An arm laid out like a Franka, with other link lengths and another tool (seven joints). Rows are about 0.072 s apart.
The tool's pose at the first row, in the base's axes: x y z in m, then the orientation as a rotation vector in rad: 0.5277, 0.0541, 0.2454, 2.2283, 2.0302, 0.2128
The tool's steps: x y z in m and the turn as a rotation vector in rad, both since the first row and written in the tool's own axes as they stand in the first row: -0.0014, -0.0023, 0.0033, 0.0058, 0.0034, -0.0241; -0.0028, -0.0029, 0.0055, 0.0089, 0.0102, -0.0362; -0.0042, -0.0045, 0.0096, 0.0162, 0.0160, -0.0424; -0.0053, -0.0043, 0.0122, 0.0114, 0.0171, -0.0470; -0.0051, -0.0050, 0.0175, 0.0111, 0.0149, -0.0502
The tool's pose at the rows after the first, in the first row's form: 0.5259, 0.0529, 0.2417, 2.2071, 2.0608, 0.2088; 0.5256, 0.0516, 0.2394, 2.1981, 2.0788, 0.2125; 0.5247, 0.0504, 0.2350, 2.1975, 2.0925, 0.2115; 0.5253, 0.0493, 0.2325, 2.1900, 2.0951, 0.2170; 0.5256, 0.0496, 0.2272, 2.1856, 2.0972, 0.2145
